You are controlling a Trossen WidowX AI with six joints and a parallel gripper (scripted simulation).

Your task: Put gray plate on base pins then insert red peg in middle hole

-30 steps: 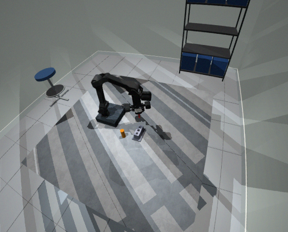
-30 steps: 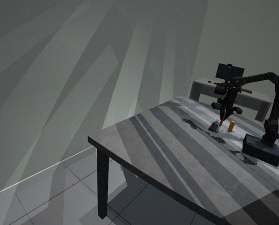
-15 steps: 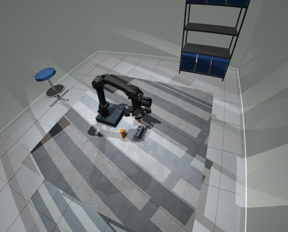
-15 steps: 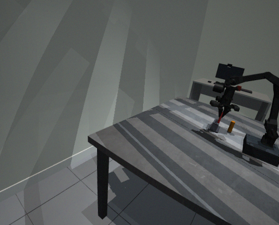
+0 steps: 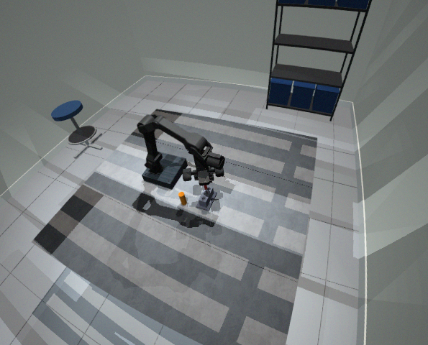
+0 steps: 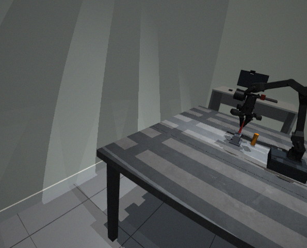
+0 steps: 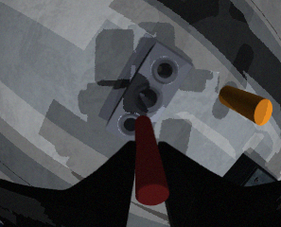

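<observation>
Right now the gray plate is 70 mm below my gripper tip and 20 mm to the right of it. From my gripper tip the other things lie so: red peg (right at my gripper tip); orange cylinder (100 mm behind, 80 mm below, 70 mm to the right); base (110 mm below, 20 mm to the right).
</observation>
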